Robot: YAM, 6 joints.
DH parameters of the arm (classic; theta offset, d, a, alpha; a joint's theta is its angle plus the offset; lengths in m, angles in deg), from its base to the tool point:
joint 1: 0 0.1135 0.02 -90
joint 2: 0 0 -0.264 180
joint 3: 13.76 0 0.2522 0
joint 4: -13.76 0 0.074 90
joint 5: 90 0 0 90
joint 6: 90 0.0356 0 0
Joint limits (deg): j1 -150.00..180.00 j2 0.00..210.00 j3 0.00..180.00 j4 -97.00..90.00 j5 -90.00..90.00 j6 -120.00..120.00
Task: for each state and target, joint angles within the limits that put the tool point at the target. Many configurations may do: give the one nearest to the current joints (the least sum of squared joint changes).
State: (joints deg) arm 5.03 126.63 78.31 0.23 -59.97 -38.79
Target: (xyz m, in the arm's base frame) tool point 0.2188 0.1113 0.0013
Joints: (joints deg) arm 19.57 125.13 40.48 -12.34 -62.44 -38.79
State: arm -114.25 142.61 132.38 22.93 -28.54 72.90
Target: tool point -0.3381 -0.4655 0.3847
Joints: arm -127.29 145.83 149.57 22.33 -21.48 72.90
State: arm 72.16 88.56 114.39 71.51 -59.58 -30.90
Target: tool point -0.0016 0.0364 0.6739
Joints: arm 53.05 75.06 121.08 74.10 -40.58 -30.90
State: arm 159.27 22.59 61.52 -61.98 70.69 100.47
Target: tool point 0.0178 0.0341 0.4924
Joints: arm 177.56 33.40 85.60 -49.92 78.03 100.47
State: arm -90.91 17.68 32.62 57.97 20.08 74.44
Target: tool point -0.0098 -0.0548 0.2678
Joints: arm -87.61 1.11 0.00 62.05 19.83 74.44
